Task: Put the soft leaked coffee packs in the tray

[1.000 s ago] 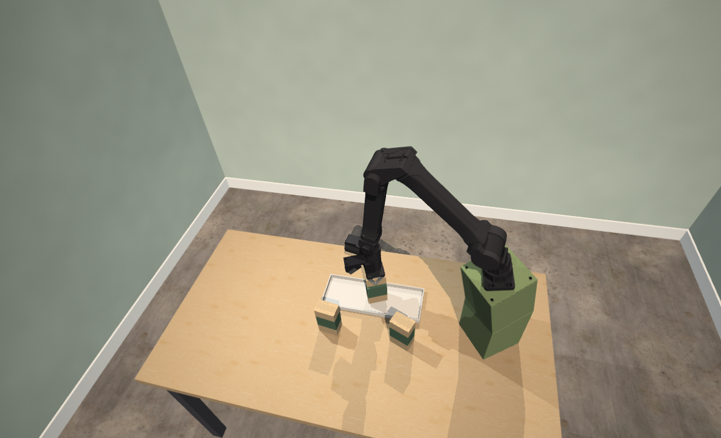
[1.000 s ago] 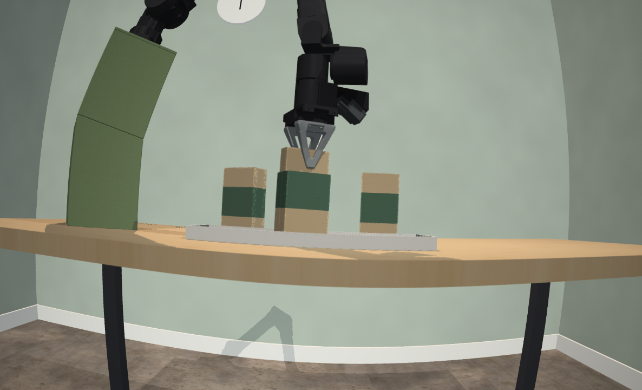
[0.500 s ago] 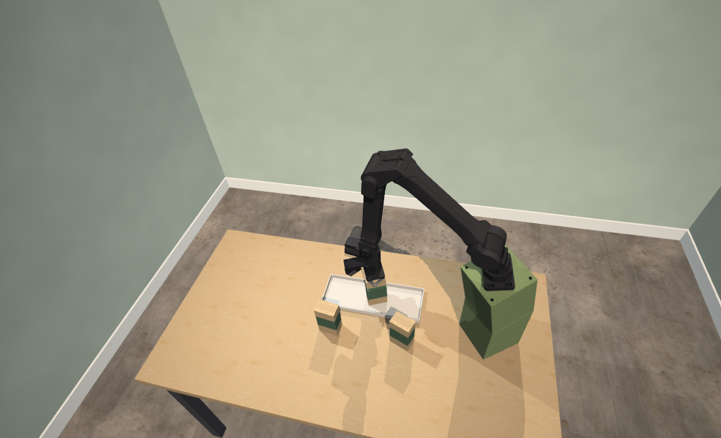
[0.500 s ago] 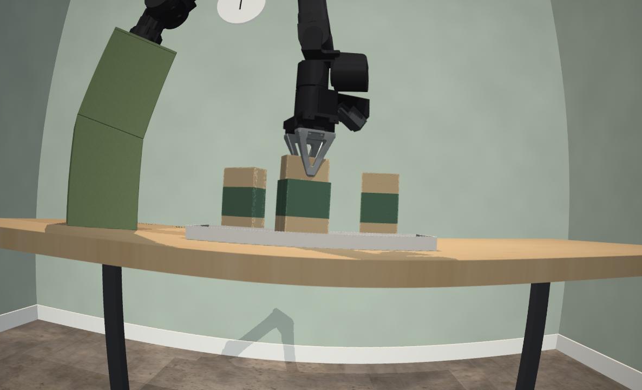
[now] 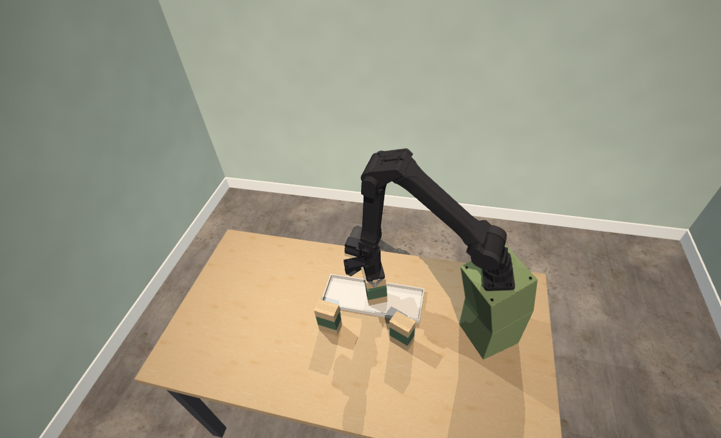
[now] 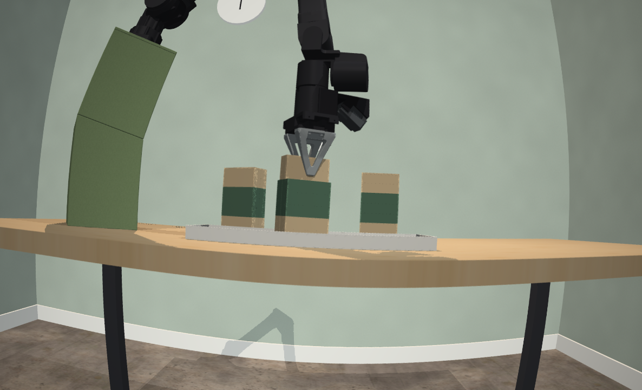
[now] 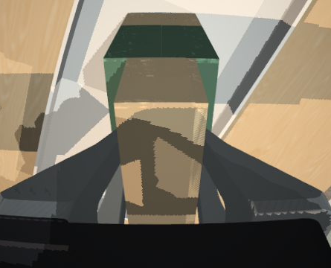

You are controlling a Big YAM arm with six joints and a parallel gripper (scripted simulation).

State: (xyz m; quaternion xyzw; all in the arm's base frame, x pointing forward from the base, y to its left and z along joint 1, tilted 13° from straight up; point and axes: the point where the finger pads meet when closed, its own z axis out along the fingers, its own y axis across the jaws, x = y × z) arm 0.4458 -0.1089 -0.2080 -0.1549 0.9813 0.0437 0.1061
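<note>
The white tray is 120 mm below my hand and 10 mm ahead of it.
</note>
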